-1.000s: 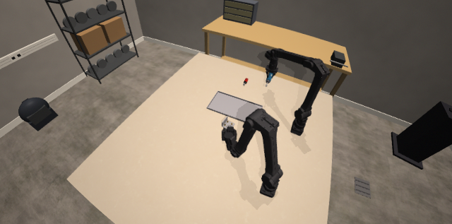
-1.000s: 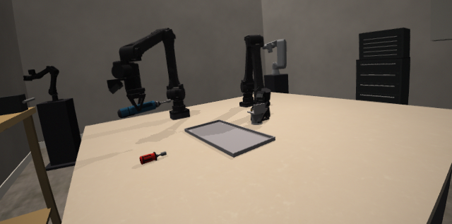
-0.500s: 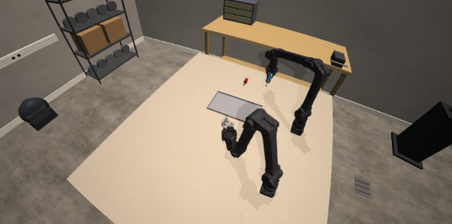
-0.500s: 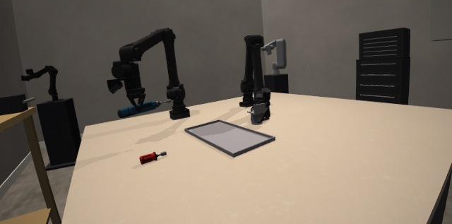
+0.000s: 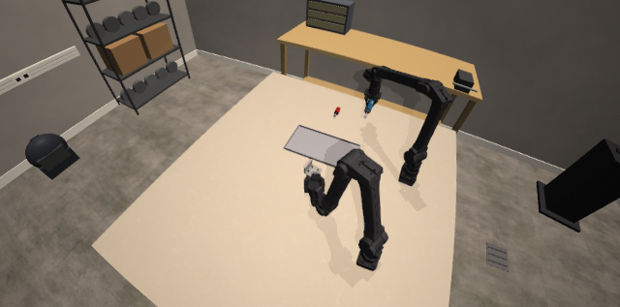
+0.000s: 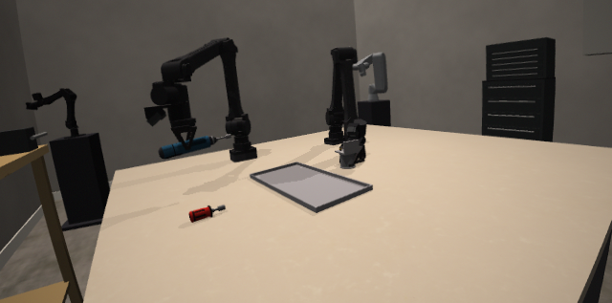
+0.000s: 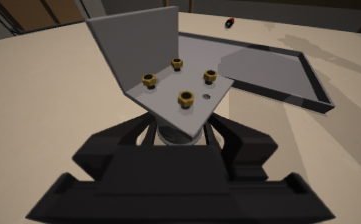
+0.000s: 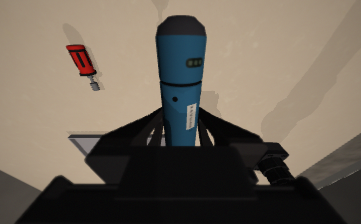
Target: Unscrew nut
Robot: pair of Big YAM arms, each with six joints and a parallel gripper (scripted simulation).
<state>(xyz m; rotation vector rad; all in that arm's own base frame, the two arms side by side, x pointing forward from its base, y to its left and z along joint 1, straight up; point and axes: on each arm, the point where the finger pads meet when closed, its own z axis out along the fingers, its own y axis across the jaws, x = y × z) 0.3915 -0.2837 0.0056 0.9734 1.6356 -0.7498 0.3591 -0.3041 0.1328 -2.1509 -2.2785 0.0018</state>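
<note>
The joint module is 1 cm above my left hand. Round my left hand: red-handled tool (55 cm to the right, 17 cm ahead, 1 cm below); bracket (5 cm above); grey tray (22 cm to the right, 7 cm ahead, 2 cm below).
</note>
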